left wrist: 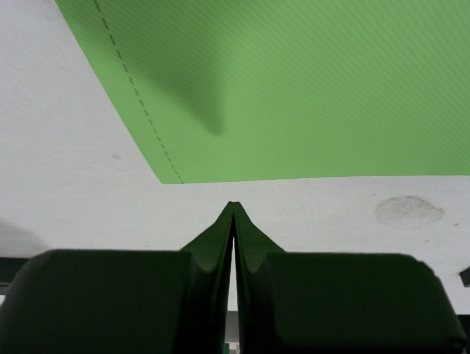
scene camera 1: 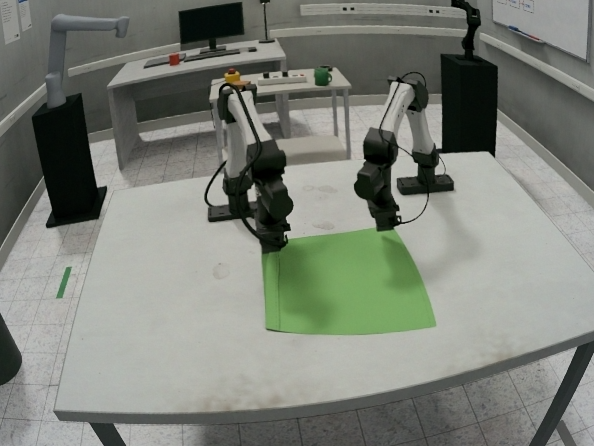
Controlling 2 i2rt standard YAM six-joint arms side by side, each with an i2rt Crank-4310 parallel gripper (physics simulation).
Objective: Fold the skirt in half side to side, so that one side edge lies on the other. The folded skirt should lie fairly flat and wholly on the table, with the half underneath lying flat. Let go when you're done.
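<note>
The green skirt (scene camera 1: 350,285) (left wrist: 310,90) lies flat and spread out on the table, with a stitched band along its left edge in scene camera 1. It flares toward a curved edge at the right. My left gripper (scene camera 1: 385,229) (left wrist: 234,206) is shut and empty, above the table by the skirt's back edge. The wrist view shows the fingertips together, with bare table between them and the cloth's edge. My right gripper (scene camera 1: 272,250) is over the skirt's back left corner and hides that corner. Its fingers are too hidden to tell whether they are open or shut.
The white table (scene camera 1: 165,325) bears the skirt and both arm bases. A side table (scene camera 1: 341,80) with a green mug (scene camera 1: 321,77) and a power strip stands behind, beside a desk with a monitor (scene camera 1: 212,24). Black pedestals stand behind at left and right.
</note>
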